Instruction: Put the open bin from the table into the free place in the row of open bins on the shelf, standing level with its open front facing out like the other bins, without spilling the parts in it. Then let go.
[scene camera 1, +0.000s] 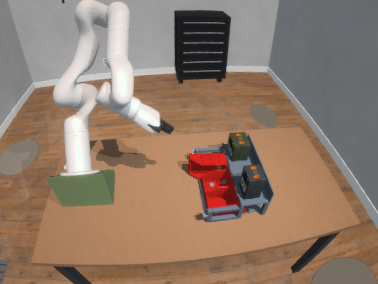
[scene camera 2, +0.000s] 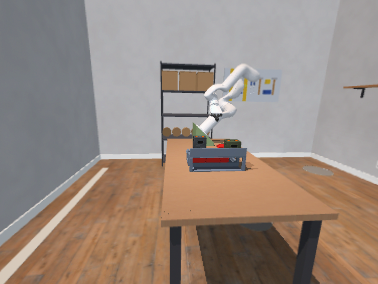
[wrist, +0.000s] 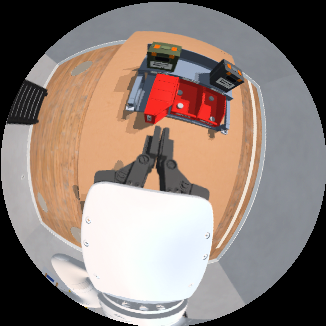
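The blue-grey shelf (scene camera 1: 238, 168) (scene camera 2: 217, 152) (wrist: 192, 68) stands on the table. Two red open bins (scene camera 1: 220, 198) (wrist: 218, 102) sit side by side in its row, with grey round parts (scene camera 1: 211, 184) (wrist: 180, 105) inside. At the row's left end in the wrist view, another red bin (scene camera 1: 207, 160) (wrist: 162, 92) looks tipped over, a solid face upward, its labelled end jutting past the shelf's front edge. Its opening and contents are hidden. No separate bin shows on the bare table. My gripper (scene camera 1: 171, 130) (scene camera 2: 216, 117) (wrist: 159, 134) is shut and empty, above the table and apart from the bins.
A green case (scene camera 1: 239, 146) (wrist: 163, 56) and a dark grey case (scene camera 1: 253, 181) (wrist: 226, 75) stand on the shelf's back part, behind the bins. A green slanted panel (scene camera 1: 84, 190) is by the arm's base. A black drawer cabinet (scene camera 1: 202, 45) stands beyond the table.
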